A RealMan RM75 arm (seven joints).
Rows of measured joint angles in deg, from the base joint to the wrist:
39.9, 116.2, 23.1, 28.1, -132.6, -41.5, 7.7
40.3, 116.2, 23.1, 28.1, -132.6, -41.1, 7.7
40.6, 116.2, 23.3, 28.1, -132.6, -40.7, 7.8
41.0, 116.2, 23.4, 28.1, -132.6, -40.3, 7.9
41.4, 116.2, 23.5, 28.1, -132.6, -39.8, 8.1
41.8, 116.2, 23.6, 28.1, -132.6, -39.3, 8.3
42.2, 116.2, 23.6, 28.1, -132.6, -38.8, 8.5
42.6, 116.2, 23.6, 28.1, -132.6, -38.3, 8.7
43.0, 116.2, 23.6, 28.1, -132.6, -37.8, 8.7
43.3, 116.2, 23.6, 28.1, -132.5, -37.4, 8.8
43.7, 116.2, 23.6, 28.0, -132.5, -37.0, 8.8
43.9, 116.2, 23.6, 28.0, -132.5, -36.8, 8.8
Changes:
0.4, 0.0, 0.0, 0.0, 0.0, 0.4, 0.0
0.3, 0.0, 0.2, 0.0, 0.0, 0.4, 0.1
0.4, 0.0, 0.1, 0.0, 0.0, 0.4, 0.1
0.4, 0.0, 0.1, 0.0, 0.0, 0.5, 0.2
0.4, 0.0, 0.1, 0.0, 0.0, 0.5, 0.2
0.4, 0.0, 0.0, 0.0, 0.0, 0.5, 0.2
0.4, 0.0, 0.0, 0.0, 0.0, 0.5, 0.2
0.4, 0.0, 0.0, 0.0, 0.0, 0.5, 0.0
0.3, 0.0, 0.0, 0.0, 0.1, 0.4, 0.1
0.4, 0.0, 0.0, -0.1, 0.0, 0.4, 0.0
0.2, 0.0, 0.0, 0.0, 0.0, 0.2, 0.0

